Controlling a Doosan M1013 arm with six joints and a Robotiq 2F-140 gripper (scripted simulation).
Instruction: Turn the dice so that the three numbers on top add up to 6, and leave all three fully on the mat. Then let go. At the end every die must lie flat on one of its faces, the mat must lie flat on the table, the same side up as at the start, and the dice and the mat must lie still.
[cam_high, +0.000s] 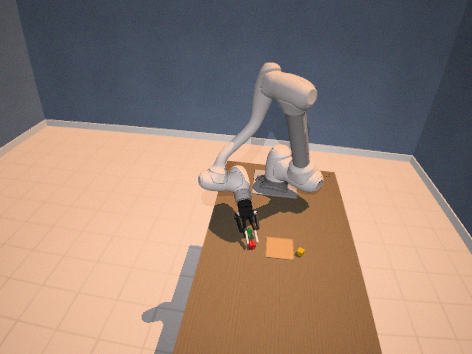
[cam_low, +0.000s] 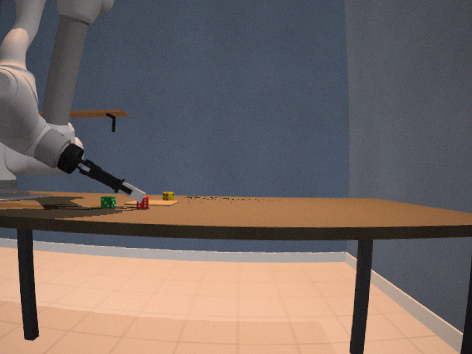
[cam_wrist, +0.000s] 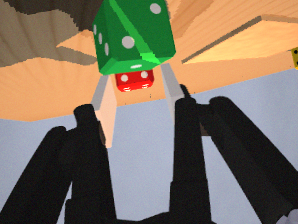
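Right now the red die is 3 cm below my hand, 2 cm ahead of it and 1 cm to the left of it. From my hand the other things lie so: yellow die (26 cm to the left, 3 cm below, 1 cm behind); then tan mat (15 cm to the left, 4 cm below, 2 cm behind); then green die (6 cm behind, 3 cm to the right, 3 cm below).
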